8 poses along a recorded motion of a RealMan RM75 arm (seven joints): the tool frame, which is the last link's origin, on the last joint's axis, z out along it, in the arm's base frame.
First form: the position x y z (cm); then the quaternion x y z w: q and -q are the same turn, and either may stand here.
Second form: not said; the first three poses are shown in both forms.
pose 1, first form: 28.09, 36.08, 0.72, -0.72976, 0.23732, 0.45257, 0.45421
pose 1, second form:
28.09, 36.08, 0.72
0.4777, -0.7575, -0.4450
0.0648, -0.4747, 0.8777
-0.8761, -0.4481, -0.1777

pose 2, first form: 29.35, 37.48, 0.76, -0.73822, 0.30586, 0.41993, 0.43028
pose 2, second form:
29.35, 37.48, 0.76
0.4602, -0.8130, -0.3568
-0.0902, -0.4426, 0.8922
-0.8832, -0.3784, -0.2770

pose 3, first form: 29.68, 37.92, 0.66, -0.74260, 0.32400, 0.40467, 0.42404
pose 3, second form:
29.68, 37.92, 0.66
0.4625, -0.8244, -0.3262
-0.1380, -0.4304, 0.8920
-0.8758, -0.3676, -0.3129

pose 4, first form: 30.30, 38.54, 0.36, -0.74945, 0.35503, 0.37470, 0.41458
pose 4, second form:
30.30, 38.54, 0.36
0.4671, -0.8428, -0.2673
-0.2215, -0.4042, 0.8875
-0.8560, -0.3554, -0.3754

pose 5, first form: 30.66, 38.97, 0.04, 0.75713, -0.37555, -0.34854, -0.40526
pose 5, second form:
30.66, 38.97, 0.04
0.4750, -0.8512, -0.2234
-0.2862, -0.3895, 0.8755
-0.8322, -0.3519, -0.4286

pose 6, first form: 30.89, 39.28, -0.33, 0.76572, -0.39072, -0.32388, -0.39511
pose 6, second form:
30.89, 39.28, -0.33
0.4849, -0.8543, -0.1872
-0.3424, -0.3825, 0.8582
-0.8048, -0.3520, -0.4780

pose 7, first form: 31.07, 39.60, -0.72, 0.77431, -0.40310, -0.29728, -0.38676
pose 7, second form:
31.07, 39.60, -0.72
0.4983, -0.8542, -0.1486
-0.3943, -0.3759, 0.8386
-0.7722, -0.3593, -0.5241

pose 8, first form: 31.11, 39.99, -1.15, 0.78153, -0.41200, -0.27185, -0.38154
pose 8, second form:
31.11, 39.99, -1.15
0.5127, -0.8514, -0.1105
-0.4365, -0.3694, 0.8204
-0.7393, -0.3724, -0.5611

